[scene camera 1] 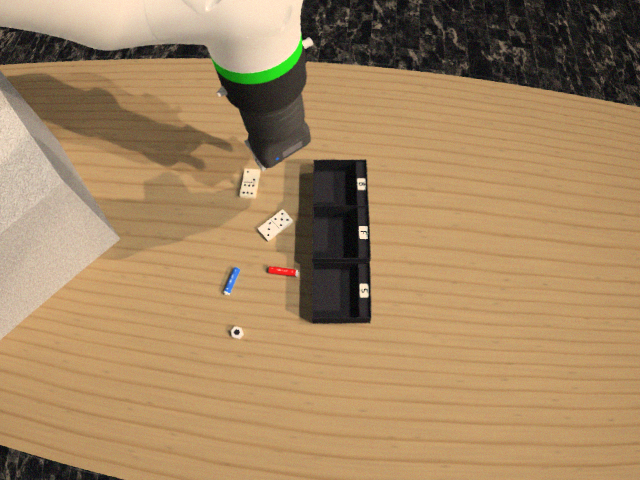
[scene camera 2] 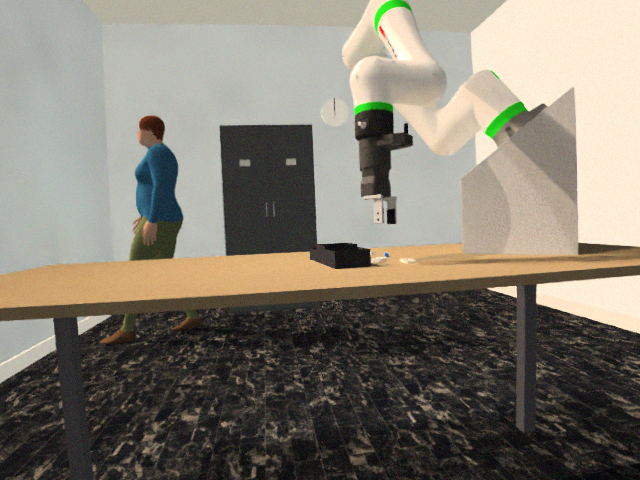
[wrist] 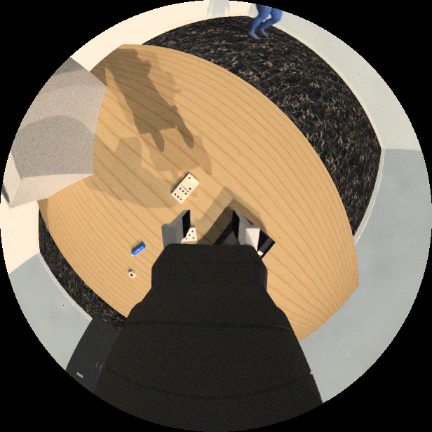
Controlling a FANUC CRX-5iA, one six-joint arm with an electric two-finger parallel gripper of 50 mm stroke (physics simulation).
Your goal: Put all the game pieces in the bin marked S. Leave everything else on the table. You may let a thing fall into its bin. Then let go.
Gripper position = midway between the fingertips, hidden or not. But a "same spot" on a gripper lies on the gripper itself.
Scene:
my gripper: scene camera 1; scene camera 2 385, 223; wrist
same spot on my gripper: (wrist: 173, 232) = (scene camera 1: 247, 140)

